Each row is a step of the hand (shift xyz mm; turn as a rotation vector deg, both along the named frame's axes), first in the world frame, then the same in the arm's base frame.
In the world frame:
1: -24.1 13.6 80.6 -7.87 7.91 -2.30
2: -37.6 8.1 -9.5 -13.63 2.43 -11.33
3: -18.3 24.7 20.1 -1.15 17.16 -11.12
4: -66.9 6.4 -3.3 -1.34 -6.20 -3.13
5: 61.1 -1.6 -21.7 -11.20 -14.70 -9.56
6: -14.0 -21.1 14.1 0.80 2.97 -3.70
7: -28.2 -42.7 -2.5 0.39 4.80 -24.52
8: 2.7 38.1 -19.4 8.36 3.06 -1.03
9: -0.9 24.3 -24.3 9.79 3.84 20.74
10: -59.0 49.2 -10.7 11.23 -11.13 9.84
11: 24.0 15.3 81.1 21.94 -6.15 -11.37
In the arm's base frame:
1: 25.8 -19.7 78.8 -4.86 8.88 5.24
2: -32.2 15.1 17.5 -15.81 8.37 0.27
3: 3.6 15.5 33.1 -0.90 20.28 -2.68
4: -53.0 13.8 39.0 -4.68 -4.11 -3.36
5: 37.4 1.7 -53.0 -18.58 -8.02 -4.81
6: -11.0 -23.6 12.8 -0.25 4.17 -2.39
7: -37.8 -34.5 2.4 -10.47 14.73 -17.25
8: 4.9 42.3 -5.1 7.16 2.36 -4.84
9: -5.0 32.3 -10.7 19.53 -6.37 10.89
10: -36.4 54.7 41.2 10.29 -15.32 -2.50
11: 65.1 -23.2 51.1 9.79 -2.87 -23.33

